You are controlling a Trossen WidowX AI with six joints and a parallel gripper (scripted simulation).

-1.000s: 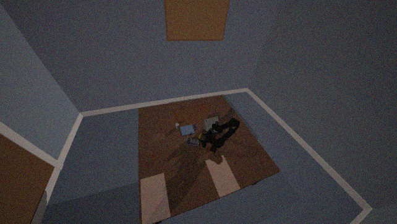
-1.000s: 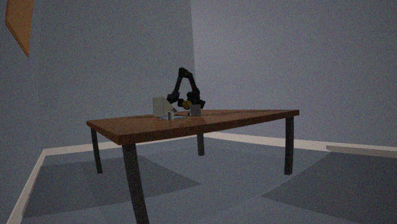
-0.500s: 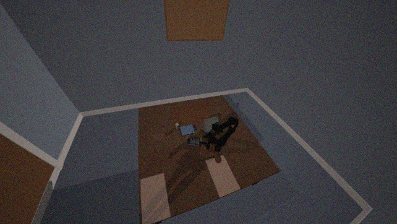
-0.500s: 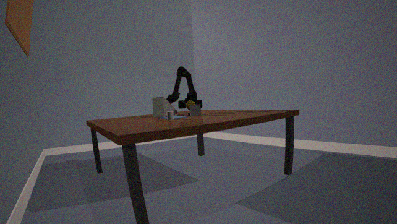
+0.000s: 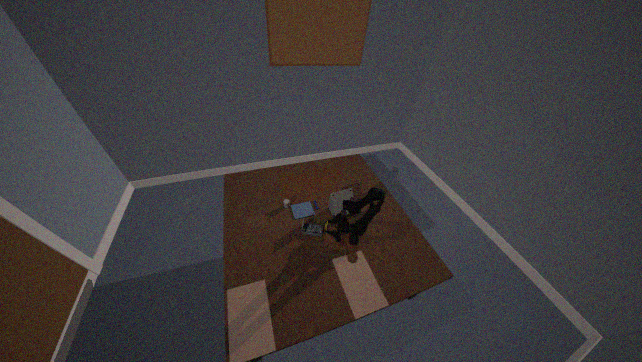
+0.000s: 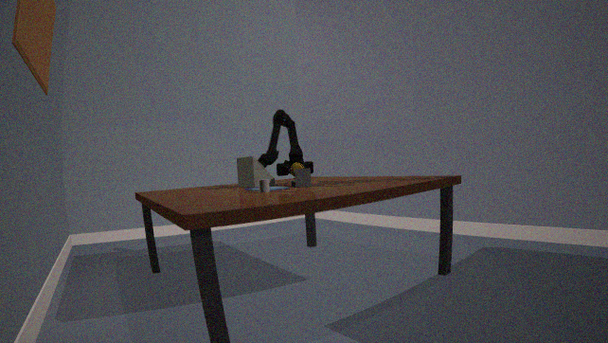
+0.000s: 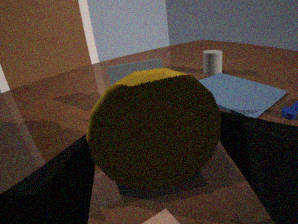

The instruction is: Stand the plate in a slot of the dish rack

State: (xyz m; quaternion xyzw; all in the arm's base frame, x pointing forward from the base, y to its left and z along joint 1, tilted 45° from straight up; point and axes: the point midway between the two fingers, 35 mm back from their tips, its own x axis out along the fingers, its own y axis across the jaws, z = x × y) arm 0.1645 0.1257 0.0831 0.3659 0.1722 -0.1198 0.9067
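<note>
The grey dish rack is 8 cm ahead of my gripper tip, 3 cm to the right of it and 5 cm below it. From my gripper tip the other things lie so: blue mat (11 cm ahead, 21 cm to the right, 7 cm below); yellow plate (1 cm behind); blue utensil (23 cm to the right, 7 cm below).
</note>
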